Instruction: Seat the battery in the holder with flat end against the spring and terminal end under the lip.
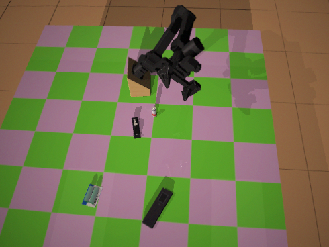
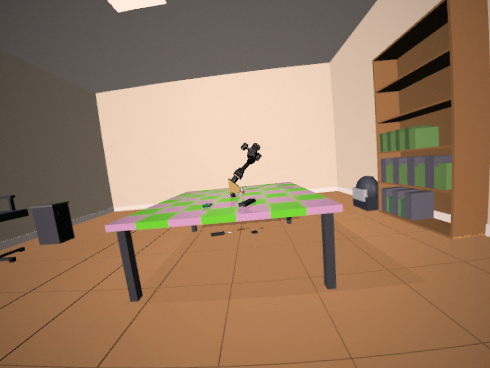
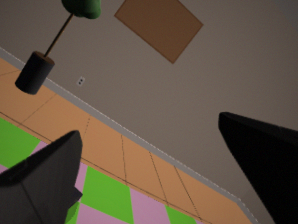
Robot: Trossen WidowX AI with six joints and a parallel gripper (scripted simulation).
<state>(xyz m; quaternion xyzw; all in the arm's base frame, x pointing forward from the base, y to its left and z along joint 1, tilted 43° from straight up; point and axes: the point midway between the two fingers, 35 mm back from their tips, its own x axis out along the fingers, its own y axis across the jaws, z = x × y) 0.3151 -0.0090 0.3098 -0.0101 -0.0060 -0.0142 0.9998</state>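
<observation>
The battery lies 15 cm behind my gripper tip, 11 cm to the right of it and 34 cm below it. Round my gripper tip: black remote 29 cm ahead, 6 cm to the right, 35 cm below.
</observation>
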